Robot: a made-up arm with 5 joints. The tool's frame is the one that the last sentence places.
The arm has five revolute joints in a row. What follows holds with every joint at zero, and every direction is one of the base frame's.
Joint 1 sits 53.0 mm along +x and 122.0 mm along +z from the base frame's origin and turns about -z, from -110.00 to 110.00 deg.
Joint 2 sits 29.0 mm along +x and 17.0 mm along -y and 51.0 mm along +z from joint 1 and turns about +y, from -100.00 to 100.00 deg.
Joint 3 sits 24.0 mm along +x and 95.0 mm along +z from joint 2 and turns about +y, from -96.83 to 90.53 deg.
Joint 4 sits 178.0 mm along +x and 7.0 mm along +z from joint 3 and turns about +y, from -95.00 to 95.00 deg.
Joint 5 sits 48.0 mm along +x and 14.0 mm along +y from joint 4 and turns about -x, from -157.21 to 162.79 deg.
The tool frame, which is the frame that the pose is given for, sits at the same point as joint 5; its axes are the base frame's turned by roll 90.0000, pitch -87.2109 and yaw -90.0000 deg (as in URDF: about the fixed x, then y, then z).
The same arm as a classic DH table. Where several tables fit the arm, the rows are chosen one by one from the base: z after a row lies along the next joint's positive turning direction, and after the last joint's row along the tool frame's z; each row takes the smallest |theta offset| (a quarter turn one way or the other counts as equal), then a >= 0, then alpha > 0; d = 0 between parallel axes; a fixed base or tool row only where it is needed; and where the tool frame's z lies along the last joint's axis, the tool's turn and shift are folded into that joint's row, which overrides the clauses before.
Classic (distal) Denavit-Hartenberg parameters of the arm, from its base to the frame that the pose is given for. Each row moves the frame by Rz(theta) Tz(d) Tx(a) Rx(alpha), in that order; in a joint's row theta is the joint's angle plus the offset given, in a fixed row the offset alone. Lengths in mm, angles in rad.
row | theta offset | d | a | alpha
base (fixed) | 0 | 0 | 53 | 3.1416
joint 1 | 0 | -173 | 29 | 1.5708
joint 2 | -1.3233 | 0 | 98 | 0
joint 3 | 1.284 | 0 | 178.1 | 0
joint 4 | -1.5315 | -3 | 0 | 1.5708
joint 5 | -0.0487 | -48 | 0 | 0
Joint limits (rad, base to tool): -1.9199..1.9199 -1.7453..1.7453 -1.69..1.58 -1.6581..1.6581 -2.7438..2.8412

